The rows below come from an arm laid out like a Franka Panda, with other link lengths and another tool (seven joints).
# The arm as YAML. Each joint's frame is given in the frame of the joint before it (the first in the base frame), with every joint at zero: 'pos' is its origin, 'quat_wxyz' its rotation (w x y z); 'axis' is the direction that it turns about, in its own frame. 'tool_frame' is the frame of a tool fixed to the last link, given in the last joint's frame.
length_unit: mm
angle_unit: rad
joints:
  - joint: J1
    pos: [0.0, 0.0, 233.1]
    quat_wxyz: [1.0, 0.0, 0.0, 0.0]
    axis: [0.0, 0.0, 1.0]
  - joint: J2
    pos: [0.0, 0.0, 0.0]
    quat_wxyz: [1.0, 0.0, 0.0, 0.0]
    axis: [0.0, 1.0, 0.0]
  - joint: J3
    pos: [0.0, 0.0, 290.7]
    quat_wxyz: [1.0, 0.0, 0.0, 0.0]
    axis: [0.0, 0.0, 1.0]
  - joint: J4
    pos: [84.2, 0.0, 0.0]
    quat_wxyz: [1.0, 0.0, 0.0, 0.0]
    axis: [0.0, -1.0, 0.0]
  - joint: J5
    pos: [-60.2, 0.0, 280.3]
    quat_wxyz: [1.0, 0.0, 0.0, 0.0]
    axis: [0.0, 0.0, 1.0]
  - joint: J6
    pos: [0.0, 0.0, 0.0]
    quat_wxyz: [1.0, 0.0, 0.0, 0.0]
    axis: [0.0, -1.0, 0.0]
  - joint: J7
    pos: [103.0, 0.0, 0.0]
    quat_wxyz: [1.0, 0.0, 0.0, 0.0]
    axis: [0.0, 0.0, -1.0]
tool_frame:
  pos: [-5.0, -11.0, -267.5]
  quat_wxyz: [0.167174, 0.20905, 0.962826, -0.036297]
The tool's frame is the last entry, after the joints.
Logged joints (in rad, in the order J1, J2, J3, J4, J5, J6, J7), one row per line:
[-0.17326, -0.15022, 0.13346, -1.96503, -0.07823, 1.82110, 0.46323]
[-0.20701, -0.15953, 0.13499, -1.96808, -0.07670, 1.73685, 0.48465]
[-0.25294, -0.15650, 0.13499, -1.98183, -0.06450, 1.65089, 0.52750]
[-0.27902, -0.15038, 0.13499, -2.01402, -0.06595, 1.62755, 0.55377]
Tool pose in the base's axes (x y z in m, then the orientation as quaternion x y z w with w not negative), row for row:
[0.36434, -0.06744, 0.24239, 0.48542, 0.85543, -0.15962, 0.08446]
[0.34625, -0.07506, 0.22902, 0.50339, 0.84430, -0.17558, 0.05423]
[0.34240, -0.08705, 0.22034, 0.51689, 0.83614, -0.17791, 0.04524]
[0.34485, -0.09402, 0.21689, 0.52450, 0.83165, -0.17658, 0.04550]
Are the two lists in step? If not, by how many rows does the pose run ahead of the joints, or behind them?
The pose runs 2 rows ahead of the joints: the pose in row i belongs to the joints in row i + 2.
